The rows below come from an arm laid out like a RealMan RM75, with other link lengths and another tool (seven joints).
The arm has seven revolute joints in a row. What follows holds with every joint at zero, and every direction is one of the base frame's.
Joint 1 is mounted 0.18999 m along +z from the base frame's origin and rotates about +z.
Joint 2 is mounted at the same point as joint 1 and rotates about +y.
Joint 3 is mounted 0.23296 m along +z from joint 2 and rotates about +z.
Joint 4 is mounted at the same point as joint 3 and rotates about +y.
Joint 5 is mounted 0.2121 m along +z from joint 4 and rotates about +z.
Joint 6 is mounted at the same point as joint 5 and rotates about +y.
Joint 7 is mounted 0.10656 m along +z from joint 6 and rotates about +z.
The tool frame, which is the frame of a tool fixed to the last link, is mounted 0.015 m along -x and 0.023 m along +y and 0.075 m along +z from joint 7; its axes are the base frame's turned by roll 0, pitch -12.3 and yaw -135.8 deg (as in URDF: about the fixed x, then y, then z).
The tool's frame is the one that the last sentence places.
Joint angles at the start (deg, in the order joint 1, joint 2, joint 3, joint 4, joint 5, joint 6, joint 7): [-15.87, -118.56, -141.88, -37.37, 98.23, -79.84, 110.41]
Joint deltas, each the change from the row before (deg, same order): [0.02, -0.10, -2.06, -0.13, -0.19, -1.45, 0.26]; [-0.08, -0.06, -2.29, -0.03, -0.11, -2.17, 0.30]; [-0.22, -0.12, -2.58, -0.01, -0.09, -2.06, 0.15]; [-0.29, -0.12, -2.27, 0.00, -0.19, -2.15, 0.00]
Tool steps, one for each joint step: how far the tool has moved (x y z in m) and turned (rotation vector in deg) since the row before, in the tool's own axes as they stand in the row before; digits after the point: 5 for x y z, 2 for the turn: [-0.00315, 0.00437, -0.00309, -1.54, -0.99, 0.16]; [-0.00509, 0.00401, -0.00296, -1.36, -1.61, 0.18]; [-0.00513, 0.00493, -0.00240, -1.66, -1.58, 0.13]; [-0.00598, 0.00434, -0.00124, -1.42, -1.83, 0.06]
